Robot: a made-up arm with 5 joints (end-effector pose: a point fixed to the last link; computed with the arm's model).
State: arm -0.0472 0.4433 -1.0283 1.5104 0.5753
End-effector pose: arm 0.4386 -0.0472 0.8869 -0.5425 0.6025 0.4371
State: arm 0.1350 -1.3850 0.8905 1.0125 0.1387
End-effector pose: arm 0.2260 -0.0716 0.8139 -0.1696 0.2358 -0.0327
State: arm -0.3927 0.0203 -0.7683 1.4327 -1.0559
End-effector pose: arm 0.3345 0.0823 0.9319 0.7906 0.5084 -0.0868
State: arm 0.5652 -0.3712 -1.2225 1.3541 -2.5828
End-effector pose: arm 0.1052 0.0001 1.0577 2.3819 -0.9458 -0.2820
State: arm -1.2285 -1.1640 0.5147 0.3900 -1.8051
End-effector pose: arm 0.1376 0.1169 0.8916 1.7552 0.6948 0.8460
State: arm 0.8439 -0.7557 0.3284 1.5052 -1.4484
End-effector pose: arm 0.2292 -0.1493 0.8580 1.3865 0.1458 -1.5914
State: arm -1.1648 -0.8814 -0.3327 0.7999 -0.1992
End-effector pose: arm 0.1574 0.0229 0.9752 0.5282 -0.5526 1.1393
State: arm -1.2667 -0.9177 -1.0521 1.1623 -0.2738
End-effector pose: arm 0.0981 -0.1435 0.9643 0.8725 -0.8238 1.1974
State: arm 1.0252 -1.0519 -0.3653 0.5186 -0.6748
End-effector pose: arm 0.0665 0.0034 0.9734 -0.0428 -1.3358 -0.6630
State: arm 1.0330 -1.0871 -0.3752 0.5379 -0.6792
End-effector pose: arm 0.0595 0.0158 0.9711 -0.0574 -1.3580 -0.6543
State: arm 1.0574 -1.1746 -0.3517 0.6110 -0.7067
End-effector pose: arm 0.0496 0.0370 0.9624 -0.0429 -1.3622 -0.6684
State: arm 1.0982 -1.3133 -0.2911 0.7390 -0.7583
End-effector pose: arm 0.0398 0.0652 0.9457 0.0058 -1.3464 -0.7096
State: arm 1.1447 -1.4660 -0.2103 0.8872 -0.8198
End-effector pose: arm 0.0345 0.0918 0.9246 0.0760 -1.3191 -0.7689
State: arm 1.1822 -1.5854 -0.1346 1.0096 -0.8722
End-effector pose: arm 0.0341 0.1085 0.9070 0.1462 -1.2893 -0.8283
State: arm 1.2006 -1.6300 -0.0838 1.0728 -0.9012
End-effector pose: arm 0.0371 0.1098 0.9009 0.2019 -1.2554 -0.8757
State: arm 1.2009 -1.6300 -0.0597 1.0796 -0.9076
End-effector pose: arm 0.0395 0.1045 0.9016 0.2255 -1.2359 -0.8924
